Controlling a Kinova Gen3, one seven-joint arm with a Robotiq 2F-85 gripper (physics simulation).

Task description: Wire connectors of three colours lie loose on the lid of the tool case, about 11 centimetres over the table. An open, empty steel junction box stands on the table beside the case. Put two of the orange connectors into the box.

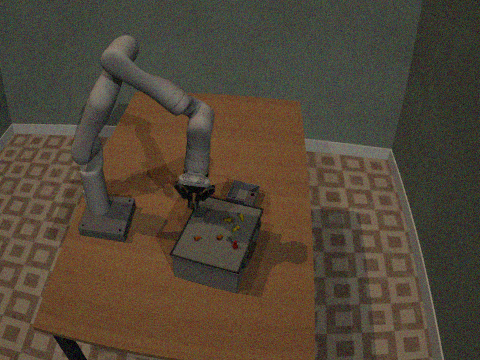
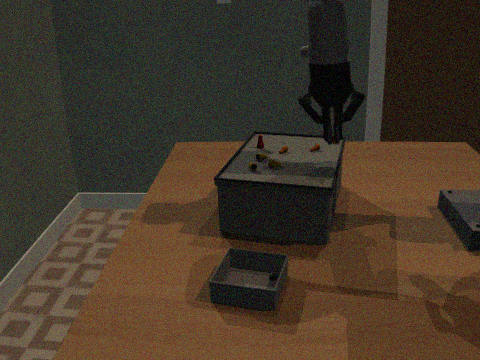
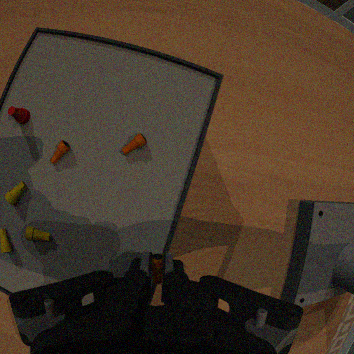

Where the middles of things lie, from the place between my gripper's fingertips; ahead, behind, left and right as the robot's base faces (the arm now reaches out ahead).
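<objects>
There's a steel junction box (image 2: 255, 279) that's 270 mm to the left of my hand, 110 mm ahead of it and 140 mm below it, while the tool case (image 2: 296, 201) is 100 mm below my hand, 100 mm ahead and 30 mm to the right.
</objects>
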